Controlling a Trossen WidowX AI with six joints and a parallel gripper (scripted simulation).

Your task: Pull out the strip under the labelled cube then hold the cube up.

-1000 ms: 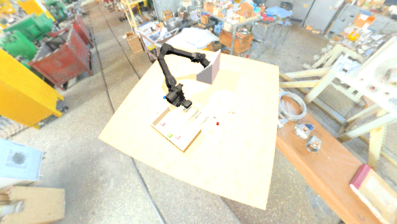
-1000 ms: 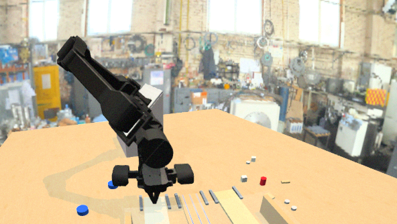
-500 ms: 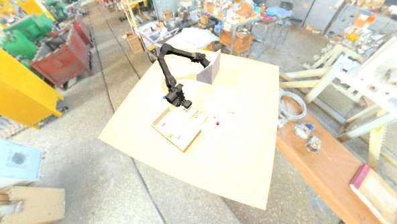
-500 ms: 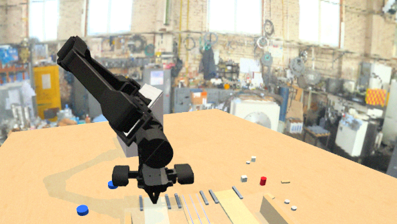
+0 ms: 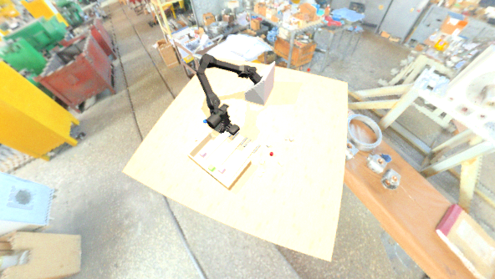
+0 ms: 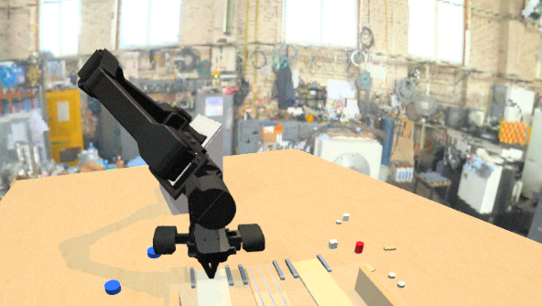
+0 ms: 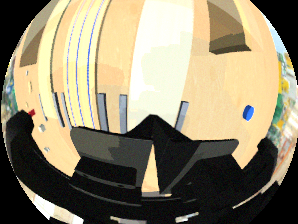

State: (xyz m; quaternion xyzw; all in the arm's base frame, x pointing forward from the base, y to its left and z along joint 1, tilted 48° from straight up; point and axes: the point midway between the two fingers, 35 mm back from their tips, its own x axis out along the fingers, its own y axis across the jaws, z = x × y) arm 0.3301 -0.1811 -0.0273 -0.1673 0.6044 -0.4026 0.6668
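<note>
My gripper tip is 9 cm short of the pale strip and 3 cm to the left of it.
</note>
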